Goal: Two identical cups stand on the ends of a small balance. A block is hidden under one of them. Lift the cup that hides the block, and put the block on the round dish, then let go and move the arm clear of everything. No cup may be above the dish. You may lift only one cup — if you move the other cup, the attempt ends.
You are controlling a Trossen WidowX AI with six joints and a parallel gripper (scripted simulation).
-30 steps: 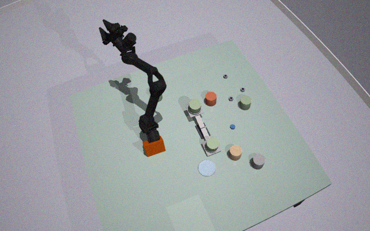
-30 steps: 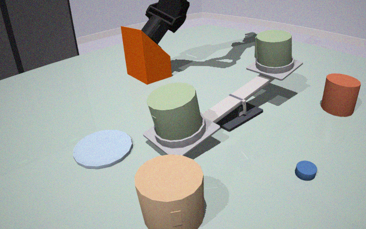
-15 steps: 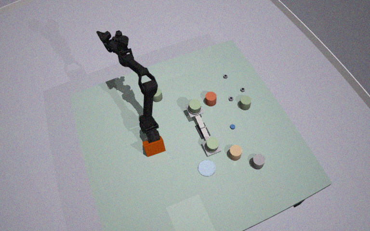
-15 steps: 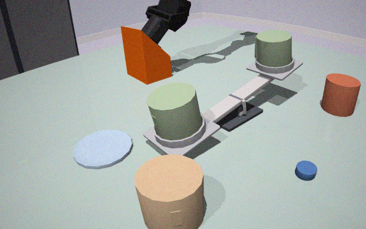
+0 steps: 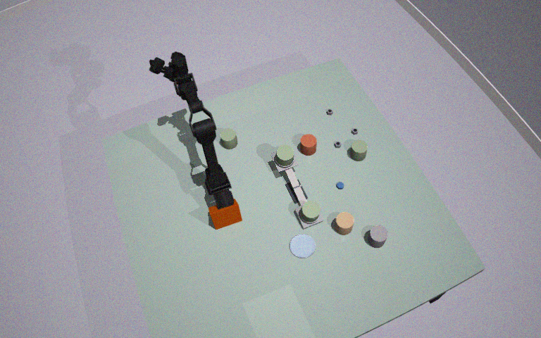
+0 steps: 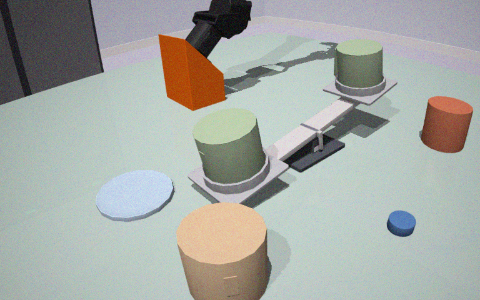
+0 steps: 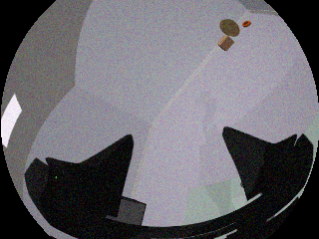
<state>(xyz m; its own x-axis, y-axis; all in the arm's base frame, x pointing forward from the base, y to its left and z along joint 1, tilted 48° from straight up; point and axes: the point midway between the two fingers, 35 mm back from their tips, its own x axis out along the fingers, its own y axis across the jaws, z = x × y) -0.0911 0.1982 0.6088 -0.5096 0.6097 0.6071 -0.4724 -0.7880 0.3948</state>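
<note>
Right now the grey block is 72 cm to the right of my gripper tip, 43 cm ahead of it and 31 cm below it. Also, from my gripper tip: round dish: 83 cm to the right, 37 cm ahead, 35 cm below; then orange cylinder: 55 cm ahead, 38 cm to the right, 32 cm below; then blue disc: 62 cm to the right, 61 cm ahead, 35 cm below.
</note>
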